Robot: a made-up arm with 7 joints.
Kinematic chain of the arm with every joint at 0, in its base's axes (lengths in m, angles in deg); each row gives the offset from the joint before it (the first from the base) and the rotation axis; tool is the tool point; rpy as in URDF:
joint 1: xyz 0 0 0.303 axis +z
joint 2: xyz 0 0 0 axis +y
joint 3: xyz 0 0 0.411 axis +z
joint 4: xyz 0.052 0 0 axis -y
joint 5: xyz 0.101 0 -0.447 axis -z
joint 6: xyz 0 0 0 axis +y
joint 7: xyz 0.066 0 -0.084 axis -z
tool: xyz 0 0 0 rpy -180 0 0
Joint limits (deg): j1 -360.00..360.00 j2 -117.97..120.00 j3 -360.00..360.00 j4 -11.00..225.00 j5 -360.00..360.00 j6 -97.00..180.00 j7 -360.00..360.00
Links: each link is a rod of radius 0.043 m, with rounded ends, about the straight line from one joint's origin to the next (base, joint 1, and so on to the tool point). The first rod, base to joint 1, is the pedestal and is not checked.
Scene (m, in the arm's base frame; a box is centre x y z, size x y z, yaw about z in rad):
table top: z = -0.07
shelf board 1: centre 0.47 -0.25 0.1 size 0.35 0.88 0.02 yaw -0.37
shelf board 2: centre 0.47 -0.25 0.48 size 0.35 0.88 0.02 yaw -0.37
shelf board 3: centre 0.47 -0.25 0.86 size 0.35 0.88 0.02 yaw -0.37
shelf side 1: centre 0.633 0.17 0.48 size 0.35 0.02 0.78 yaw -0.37
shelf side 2: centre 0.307 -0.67 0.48 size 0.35 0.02 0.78 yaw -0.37
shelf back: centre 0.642 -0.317 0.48 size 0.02 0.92 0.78 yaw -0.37
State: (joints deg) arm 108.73 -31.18 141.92 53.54 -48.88 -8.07 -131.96
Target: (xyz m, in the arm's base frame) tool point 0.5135 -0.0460 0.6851
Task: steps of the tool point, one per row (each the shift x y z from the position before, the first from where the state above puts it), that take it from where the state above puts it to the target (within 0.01 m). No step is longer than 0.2 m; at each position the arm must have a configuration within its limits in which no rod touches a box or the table.
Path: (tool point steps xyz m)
1: -0.0220 -0.0200 0.0992
2: -0.0262 0.0051 0.1028
3: -0.0285 0.0299 0.0989
4: -0.0293 0.0523 0.0885
5: -0.0289 0.0702 0.0729
6: -0.0277 0.0823 0.0544
7: 0.1368 -0.0856 -0.0055
8: 0.1653 -0.0321 -0.0064
9: 0.1719 0.0307 -0.0090
10: 0.1535 0.0933 -0.0131
11: 0.1118 0.1447 -0.0188
12: 0.0529 0.1762 -0.0257

